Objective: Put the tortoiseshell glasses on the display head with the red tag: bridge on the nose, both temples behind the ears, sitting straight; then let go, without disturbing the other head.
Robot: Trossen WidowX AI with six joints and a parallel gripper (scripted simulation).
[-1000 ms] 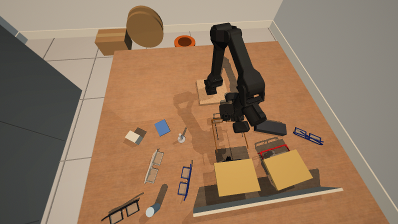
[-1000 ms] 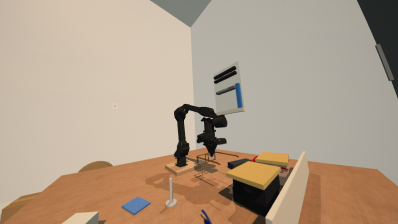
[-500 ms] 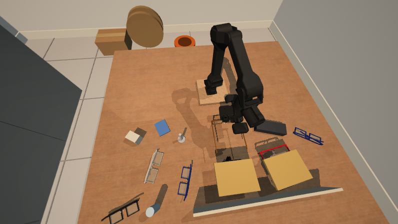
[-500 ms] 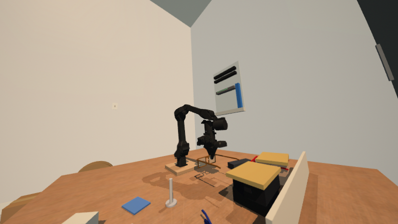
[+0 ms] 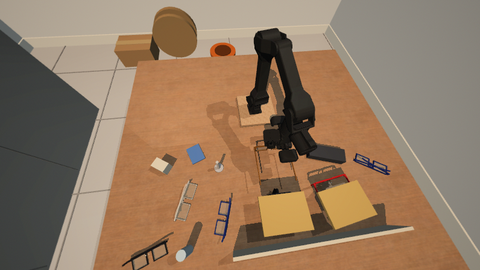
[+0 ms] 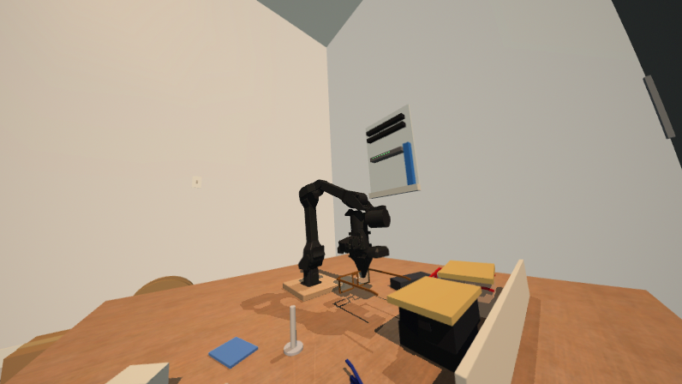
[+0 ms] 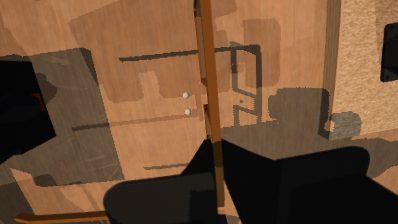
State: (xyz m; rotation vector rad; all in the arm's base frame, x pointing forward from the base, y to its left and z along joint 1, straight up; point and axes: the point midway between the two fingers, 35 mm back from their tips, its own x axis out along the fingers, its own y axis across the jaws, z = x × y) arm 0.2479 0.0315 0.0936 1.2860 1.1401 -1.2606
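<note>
The display head is 22 cm ahead of my gripper tip, 6 cm to the right of it and 2 cm below it. Round my gripper tip: long panel 35 cm ahead, 4 cm to the left, 2 cm below; black box 5 cm ahead, 23 cm to the left, 6 cm below; peg stand 2 cm ahead, 26 cm to the right, 5 cm below.
</note>
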